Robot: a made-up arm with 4 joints.
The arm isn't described. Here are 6 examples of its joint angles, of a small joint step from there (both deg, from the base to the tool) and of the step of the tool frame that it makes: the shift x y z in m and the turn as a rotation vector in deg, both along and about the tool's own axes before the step.
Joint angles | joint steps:
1: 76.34 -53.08 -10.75 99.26 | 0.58 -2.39 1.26 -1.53
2: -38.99 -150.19 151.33 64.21 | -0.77 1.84 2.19 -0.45
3: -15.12 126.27 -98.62 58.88 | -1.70 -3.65 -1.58 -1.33
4: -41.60 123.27 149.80 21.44 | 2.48 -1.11 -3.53 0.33
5: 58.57 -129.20 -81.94 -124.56 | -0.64 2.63 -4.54 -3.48
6: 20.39 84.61 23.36 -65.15 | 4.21 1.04 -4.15 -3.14
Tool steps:
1: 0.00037 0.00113 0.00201 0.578 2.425 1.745
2: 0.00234 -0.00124 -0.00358 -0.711 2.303 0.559
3: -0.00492 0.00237 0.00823 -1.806 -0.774 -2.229
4: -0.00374 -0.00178 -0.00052 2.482 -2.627 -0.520
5: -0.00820 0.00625 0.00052 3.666 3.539 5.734
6: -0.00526 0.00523 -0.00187 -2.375 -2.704 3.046
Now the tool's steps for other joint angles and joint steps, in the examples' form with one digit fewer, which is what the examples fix.
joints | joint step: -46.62 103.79 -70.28 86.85 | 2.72 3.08 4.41 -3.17
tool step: 0.0052 0.0052 -0.0022 4.11 -2.32 6.11
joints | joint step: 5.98 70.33 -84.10 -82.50 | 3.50 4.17 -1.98 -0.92
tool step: -0.0084 0.0007 0.0041 2.07 2.24 5.21
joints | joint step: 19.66 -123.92 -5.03 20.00 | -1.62 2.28 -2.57 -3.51
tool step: -0.0044 -0.0019 0.0010 2.22 -4.14 2.50
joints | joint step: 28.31 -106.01 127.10 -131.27 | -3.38 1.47 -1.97 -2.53
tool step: -0.0059 0.0086 0.0005 -0.55 -0.68 4.83
